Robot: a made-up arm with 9 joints. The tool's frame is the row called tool. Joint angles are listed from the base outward.
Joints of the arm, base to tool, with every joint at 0 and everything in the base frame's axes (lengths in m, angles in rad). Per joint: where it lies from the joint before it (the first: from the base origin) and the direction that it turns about. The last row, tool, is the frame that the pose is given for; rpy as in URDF.
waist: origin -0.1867 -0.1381 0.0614 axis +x
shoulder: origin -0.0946 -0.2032 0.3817 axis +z
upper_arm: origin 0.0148 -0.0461 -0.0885 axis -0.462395 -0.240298 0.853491
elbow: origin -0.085 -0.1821 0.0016 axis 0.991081 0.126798 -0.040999
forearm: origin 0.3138 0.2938 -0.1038 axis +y
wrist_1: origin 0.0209 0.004 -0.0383 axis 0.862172 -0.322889 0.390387
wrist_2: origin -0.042 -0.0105 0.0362 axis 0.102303 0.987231 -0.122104
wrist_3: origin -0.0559 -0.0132 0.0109 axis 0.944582 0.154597 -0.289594
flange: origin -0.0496 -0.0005 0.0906 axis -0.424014 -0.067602 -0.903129
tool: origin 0.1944 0.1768 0.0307 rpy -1.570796 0 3.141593
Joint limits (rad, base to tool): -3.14..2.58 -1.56..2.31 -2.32..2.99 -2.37..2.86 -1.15..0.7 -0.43..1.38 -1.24..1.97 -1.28..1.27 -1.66..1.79
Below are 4 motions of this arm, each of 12 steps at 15 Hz.
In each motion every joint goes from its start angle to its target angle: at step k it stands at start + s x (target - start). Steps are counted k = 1, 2, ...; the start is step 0. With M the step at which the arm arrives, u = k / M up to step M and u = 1 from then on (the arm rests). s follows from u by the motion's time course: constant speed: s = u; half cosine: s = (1 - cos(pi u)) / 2; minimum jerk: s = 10 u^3 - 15 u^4 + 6 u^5.
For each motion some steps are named. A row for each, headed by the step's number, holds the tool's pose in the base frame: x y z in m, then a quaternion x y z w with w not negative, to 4 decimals.
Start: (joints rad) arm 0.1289 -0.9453 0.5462 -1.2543 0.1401 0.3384 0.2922 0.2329 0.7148
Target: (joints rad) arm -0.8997 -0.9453 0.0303 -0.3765 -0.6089 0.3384 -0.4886 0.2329 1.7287
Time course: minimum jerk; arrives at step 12
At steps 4, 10, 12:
4: -0.0350 -0.6575 0.2951 -0.4419 -0.0405 0.8423 0.3059
10: -0.3055 -0.2580 0.6263 0.9097 0.0512 -0.3947 0.1186
12: -0.3207 -0.2423 0.6248 0.9197 0.0605 -0.3612 0.1412

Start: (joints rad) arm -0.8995 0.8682 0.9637 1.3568 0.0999 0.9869 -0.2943 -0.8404 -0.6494
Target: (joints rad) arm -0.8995 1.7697 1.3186 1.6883 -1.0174 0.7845 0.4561 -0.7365 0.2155
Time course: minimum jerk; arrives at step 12
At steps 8, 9, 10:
8: -0.4734 0.2485 0.6570 -0.8064 0.5774 -0.0922 0.0887
9: -0.4846 0.2435 0.6647 -0.8207 0.5581 -0.0949 0.0771
10: -0.4915 0.2398 0.6701 -0.8297 0.5449 -0.0980 0.0707

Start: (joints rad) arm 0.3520 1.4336 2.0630 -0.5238 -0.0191 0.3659 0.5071 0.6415 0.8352
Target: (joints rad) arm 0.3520 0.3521 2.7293 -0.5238 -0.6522 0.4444 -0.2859 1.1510 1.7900
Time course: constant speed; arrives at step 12
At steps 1, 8, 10, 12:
1: -0.5685 -0.1656 0.1478 -0.0011 0.2155 -0.3630 0.9065
8: -0.4750 -0.0662 0.1947 -0.1003 0.2862 -0.4003 0.8648
10: -0.4463 -0.0321 0.1833 -0.1392 0.2921 -0.4318 0.8419
12: -0.4184 -0.0002 0.1581 -0.1802 0.2916 -0.4676 0.8148

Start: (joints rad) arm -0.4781 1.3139 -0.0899 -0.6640 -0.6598 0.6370 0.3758 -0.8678 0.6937
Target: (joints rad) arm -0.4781 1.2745 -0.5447 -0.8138 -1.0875 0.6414 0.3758 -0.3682 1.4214
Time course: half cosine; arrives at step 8
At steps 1, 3, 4, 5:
1: -0.2990 -0.0352 0.1177 -0.0372 0.2696 -0.5307 0.8027
3: -0.2488 -0.0217 0.1640 0.0444 0.3496 -0.5733 0.7397
4: -0.2086 -0.0238 0.1964 0.1028 0.3973 -0.5991 0.6875
5: -0.1666 -0.0357 0.2275 0.1607 0.4374 -0.6213 0.6300

